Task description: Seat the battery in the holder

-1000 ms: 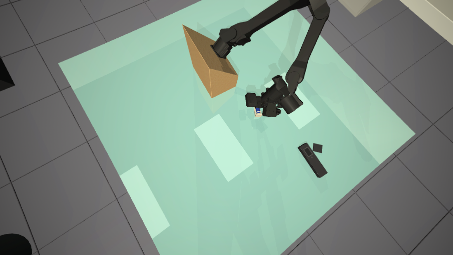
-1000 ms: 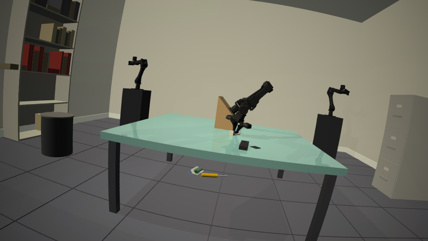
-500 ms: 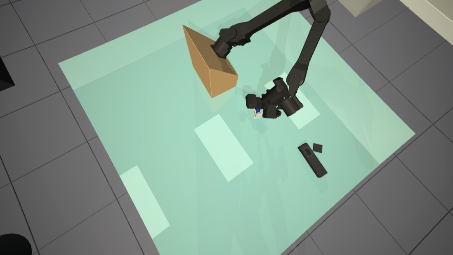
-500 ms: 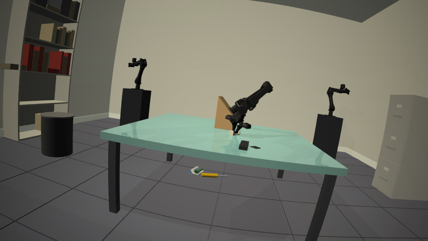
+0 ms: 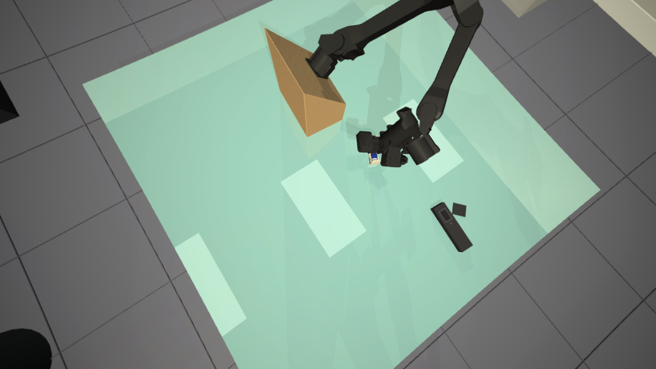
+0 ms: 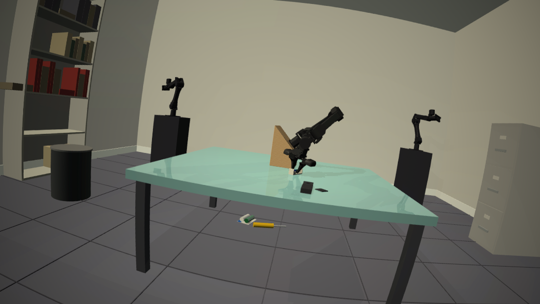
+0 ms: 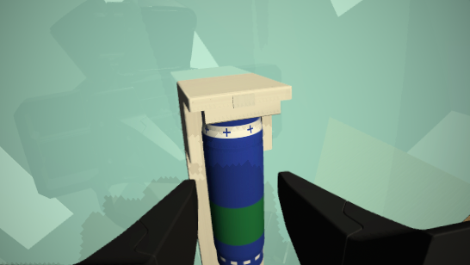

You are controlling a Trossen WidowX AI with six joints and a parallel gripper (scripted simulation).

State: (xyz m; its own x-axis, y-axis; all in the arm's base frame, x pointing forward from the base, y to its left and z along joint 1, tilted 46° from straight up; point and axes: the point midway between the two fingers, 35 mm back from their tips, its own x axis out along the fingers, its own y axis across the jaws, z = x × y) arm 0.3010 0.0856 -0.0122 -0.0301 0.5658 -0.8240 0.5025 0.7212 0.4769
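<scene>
Now: gripper tip right at the battery. Round my gripper tip: black remote: 35 cm ahead, 7 cm to the left; then screwdriver: 36 cm ahead, 6 cm to the right, 20 cm below; then black battery door: 33 cm ahead, 13 cm to the left, 1 cm below.
</scene>
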